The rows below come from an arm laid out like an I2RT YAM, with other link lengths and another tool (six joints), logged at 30 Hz.
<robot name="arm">
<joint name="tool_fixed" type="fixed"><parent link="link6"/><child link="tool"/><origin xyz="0.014 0.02 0.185" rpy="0 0.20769 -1.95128"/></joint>
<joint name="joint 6" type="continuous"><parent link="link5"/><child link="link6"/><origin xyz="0.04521 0 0.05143" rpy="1.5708 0 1.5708"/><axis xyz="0 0 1"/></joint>
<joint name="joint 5" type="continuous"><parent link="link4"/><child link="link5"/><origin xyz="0.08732 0.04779 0.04" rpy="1.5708 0 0"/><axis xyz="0 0 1"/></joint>
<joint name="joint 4" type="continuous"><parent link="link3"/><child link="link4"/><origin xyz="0.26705 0.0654 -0.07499" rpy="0 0 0"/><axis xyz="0 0 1"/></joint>
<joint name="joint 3" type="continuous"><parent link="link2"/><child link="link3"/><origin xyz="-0.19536 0 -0.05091" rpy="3.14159 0 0"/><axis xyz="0 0 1"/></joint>
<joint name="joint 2" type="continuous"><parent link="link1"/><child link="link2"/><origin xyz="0.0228 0.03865 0.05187" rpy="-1.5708 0 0"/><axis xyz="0 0 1"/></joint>
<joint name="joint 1" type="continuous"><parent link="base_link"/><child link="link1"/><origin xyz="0 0 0.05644" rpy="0 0 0"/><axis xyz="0 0 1"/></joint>
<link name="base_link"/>
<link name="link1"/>
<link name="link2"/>
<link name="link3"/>
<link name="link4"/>
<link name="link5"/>
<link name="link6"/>
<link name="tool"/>
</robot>
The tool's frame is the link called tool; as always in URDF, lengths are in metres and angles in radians. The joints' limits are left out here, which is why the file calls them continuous.
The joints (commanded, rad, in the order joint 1, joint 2, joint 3, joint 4, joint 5, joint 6), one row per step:
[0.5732 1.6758 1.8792 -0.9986 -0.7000 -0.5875]
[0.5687 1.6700 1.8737 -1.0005 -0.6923 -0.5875]
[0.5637 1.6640 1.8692 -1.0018 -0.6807 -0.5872]
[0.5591 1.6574 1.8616 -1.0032 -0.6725 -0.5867]
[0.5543 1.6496 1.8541 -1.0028 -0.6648 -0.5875]
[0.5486 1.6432 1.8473 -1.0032 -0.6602 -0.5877]
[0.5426 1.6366 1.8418 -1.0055 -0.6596 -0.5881]
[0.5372 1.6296 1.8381 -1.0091 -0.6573 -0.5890]
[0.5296 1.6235 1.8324 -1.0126 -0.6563 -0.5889]
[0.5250 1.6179 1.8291 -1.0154 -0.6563 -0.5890]
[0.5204 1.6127 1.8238 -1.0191 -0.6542 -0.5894]
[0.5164 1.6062 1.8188 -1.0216 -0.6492 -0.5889]
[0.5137 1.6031 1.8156 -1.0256 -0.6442 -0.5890]
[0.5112 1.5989 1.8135 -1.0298 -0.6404 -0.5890]
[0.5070 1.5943 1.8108 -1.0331 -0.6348 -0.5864]
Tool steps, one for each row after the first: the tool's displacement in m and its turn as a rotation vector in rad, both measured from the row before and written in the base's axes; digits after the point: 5 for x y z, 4 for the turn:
[0.00187 -0.00310 -0.00082 -0.0055 -0.0016 -0.0099]
[0.00289 -0.00363 -0.00055 -0.0069 -0.0044 -0.0133]
[0.00178 -0.00334 -0.00133 -0.0062 -0.0007 -0.0106]
[0.00199 -0.00322 -0.00035 -0.0044 -0.0042 -0.0097]
[0.00177 -0.00314 -0.00056 -0.0033 -0.0012 -0.0088]
[0.00091 -0.00291 0.00009 -0.0011 0.0005 -0.0062]
[0.00084 -0.00300 0.00065 -0.0017 -0.0013 -0.0065]
[0.00130 -0.00360 -0.00051 -0.0022 0.0024 -0.0084]
[0.00039 -0.00227 0.00053 -0.0003 0.0004 -0.0045]
[0.00045 -0.00270 -0.00087 -0.0033 0.0022 -0.0058]
[0.00082 -0.00280 -0.00021 -0.0035 -0.0005 -0.0077]
[0.00052 -0.00228 -0.00121 -0.0052 0.0017 -0.0061]
[0.00019 -0.00208 -0.00018 -0.0034 0.0005 -0.0051]
[0.00110 -0.00286 -0.00028 -0.0037 0.0013 -0.0096]

